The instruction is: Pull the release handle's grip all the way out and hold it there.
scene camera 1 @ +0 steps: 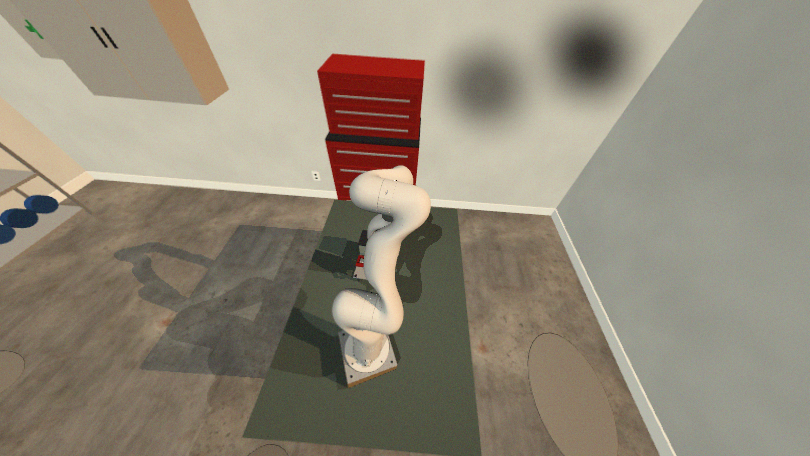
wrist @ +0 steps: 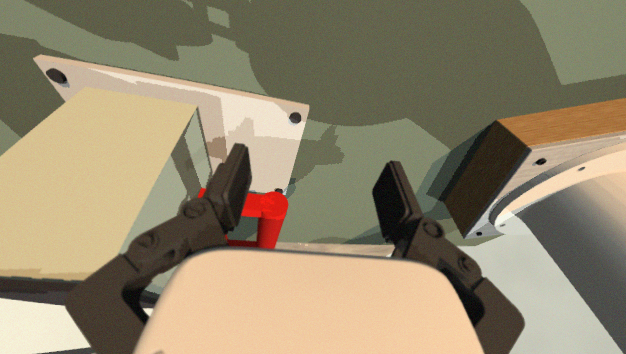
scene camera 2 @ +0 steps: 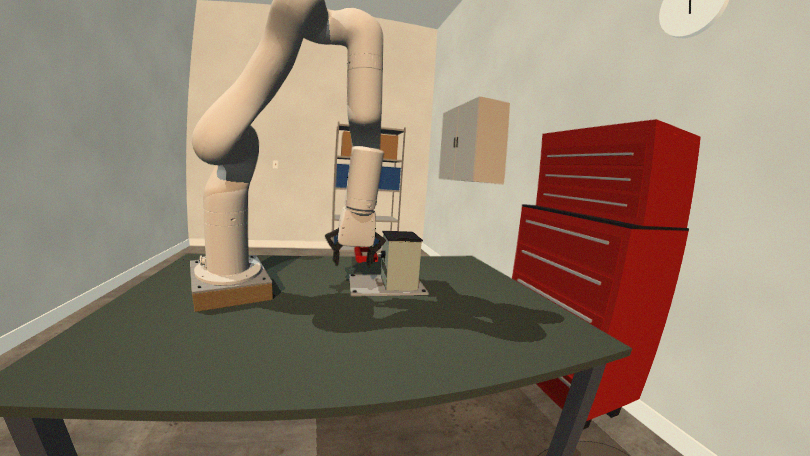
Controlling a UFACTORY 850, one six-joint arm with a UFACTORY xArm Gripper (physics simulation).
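The release handle's red grip [scene camera 1: 359, 261] [scene camera 2: 360, 254] [wrist: 272, 227] is a rectangular frame with a round outer bar, on the side of a cream box [scene camera 2: 403, 266] [wrist: 90, 165] with a black top. The box stands on a pale bolted plate [scene camera 2: 362, 286] [wrist: 267, 165]. My gripper [scene camera 2: 353, 263] [wrist: 316, 168] is open and empty. In the wrist view, the left finger crosses in front of the grip's frame, and the round bar shows between the two fingers, nearer the left one. In scene camera 2 the fingers are at about grip height. Scene camera 1 hides the gripper behind the arm.
The arm's base block [scene camera 1: 371, 376] [scene camera 2: 232, 297] [wrist: 560, 127] stands on the same green table [scene camera 1: 419, 407] [scene camera 2: 226, 362], across from the box. A red tool cabinet [scene camera 1: 374, 107] [scene camera 2: 600, 192] stands beyond the table edge.
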